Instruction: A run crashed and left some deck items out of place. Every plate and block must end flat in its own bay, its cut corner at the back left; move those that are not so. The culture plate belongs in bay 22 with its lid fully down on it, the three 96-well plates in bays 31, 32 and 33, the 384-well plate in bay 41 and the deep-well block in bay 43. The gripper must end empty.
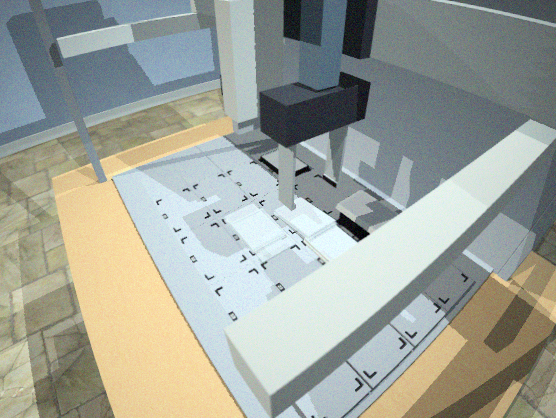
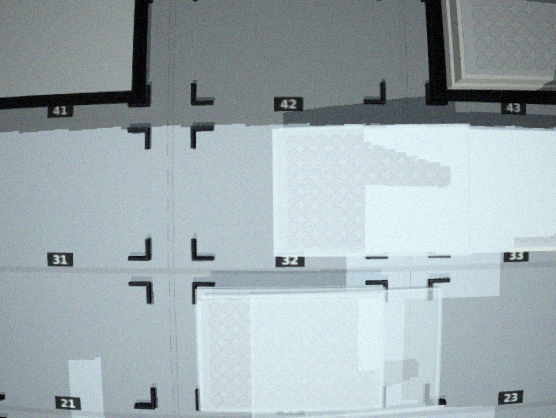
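Seen in the pictures: gripper, fingertip midpoint: (image 1: 309, 192); robot's base, origin of the base link: (image 1: 157, 202).
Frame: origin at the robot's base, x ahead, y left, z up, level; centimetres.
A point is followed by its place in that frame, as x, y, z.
My gripper (image 1: 312, 195) {35.0, 20.0, 16.0} is open and empty above the deck near the back of bay 32. One 96-well plate (image 1: 300, 215) {27.5, 24.9, 2.1} (image 2: 320, 200) {24.7, 25.1, 1.8} sits shifted right in bay 32, its right end meeting or lapping the plate (image 1: 337, 245) {38.9, 25.8, 1.4} (image 2: 515, 200) {38.1, 25.0, 1.4} in bay 33. The culture plate (image 2: 225, 350) {18.5, 15.3, 1.4} is in bay 22; its clear lid (image 2: 415, 340) {31.0, 15.8, 1.5} is displaced right, overhanging toward bay 23. The 384-well plate (image 1: 282, 162) (image 2: 65, 45) {7.5, 35.9, 1.4} is in bay 41. In bay 43 a pale plate with round wells (image 1: 362, 200) {35.0, 37.1, 5.6} (image 2: 505, 40) {34.9, 34.0, 5.5} appears to top the black-sided deep-well block (image 1: 352, 226) {37.1, 32.3, 1.8} (image 2: 436, 50) {32.9, 35.3, 1.0}. Glare hides the cut corners.
A thick pale beam (image 1: 380, 250) {61.6, -0.9, 40.0} crosses the foreground and hides part of the right deck. A pale post (image 1: 239, 65) stands behind the deck at the left. A thin grey post (image 1: 82, 125) {-20.7, -9.9, 17.6} stands at the far left. Printed corner marks and bay numbers cover the deck (image 2: 100, 200) {9.5, 25.3, 0.0}.
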